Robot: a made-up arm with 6 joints.
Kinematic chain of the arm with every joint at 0, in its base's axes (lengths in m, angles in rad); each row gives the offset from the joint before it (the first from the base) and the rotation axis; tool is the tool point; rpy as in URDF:
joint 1: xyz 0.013 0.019 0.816 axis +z
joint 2: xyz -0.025 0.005 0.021 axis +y
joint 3: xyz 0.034 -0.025 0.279 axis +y
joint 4: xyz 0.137 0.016 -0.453 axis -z
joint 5: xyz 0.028 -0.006 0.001 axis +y
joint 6: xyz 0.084 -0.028 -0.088 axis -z
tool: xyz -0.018 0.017 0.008 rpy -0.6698 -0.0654 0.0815
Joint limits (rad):
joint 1: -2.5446..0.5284
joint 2: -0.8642..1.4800
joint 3: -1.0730..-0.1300
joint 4: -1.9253..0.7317
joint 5: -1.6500..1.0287
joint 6: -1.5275..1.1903
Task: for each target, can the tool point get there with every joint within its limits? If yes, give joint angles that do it. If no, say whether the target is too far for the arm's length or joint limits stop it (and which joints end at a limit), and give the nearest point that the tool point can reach.
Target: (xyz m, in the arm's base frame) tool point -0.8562 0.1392 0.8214
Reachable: no: joint limits stop it (at a limit: joint 1, joint 3, joint 4, joint 6) | nearest point -0.5252 -0.1903 0.8234 | short by 0.467 m
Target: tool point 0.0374 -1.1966 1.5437
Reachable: no: too far | nearest point 0.0243 -0.5415 1.1705 | short by 0.754 m
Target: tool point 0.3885 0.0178 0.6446
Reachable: yes | joints 0.1809 0.2769 -0.3382 0.1484 -0.7481 -1.2776
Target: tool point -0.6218 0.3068 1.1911
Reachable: no: joint limits stop it (at a limit: joint 1, joint 4, joint 6) | nearest point -0.3606 -0.0775 1.1911 | short by 0.465 m
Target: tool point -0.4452 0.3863 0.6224
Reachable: no: joint limits stop it (at a limit: joint 2, joint 3, joint 4, joint 6) | nearest point -0.2043 0.1932 0.5842 | short by 0.311 m
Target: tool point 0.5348 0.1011 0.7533
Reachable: yes | joints 0.1271 0.2124 -0.7298 -0.5103 -0.0079 -0.4936
